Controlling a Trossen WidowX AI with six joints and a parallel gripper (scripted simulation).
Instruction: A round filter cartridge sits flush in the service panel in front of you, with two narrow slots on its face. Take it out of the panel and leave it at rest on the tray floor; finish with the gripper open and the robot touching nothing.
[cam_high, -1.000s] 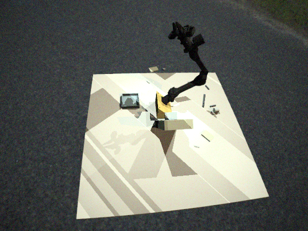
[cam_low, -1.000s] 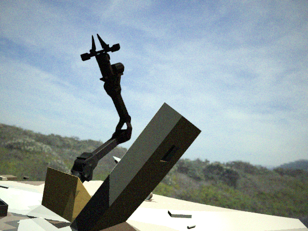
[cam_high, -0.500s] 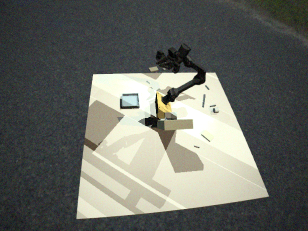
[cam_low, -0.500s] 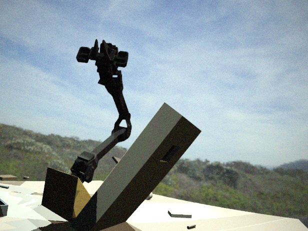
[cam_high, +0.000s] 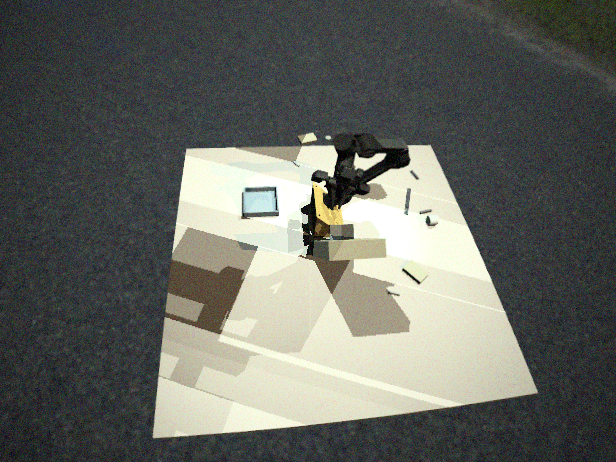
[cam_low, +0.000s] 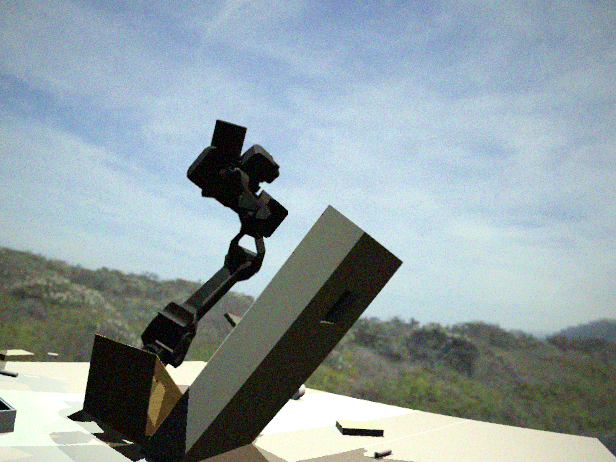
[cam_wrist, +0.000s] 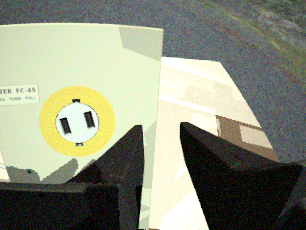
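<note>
My gripper tip is 100 mm above the round filter cartridge, 70 mm short of it and 60 mm to the right of it. Also, from my gripper tip: blue-grey tray 360 mm below, 320 mm behind, 270 mm to the right.
</note>
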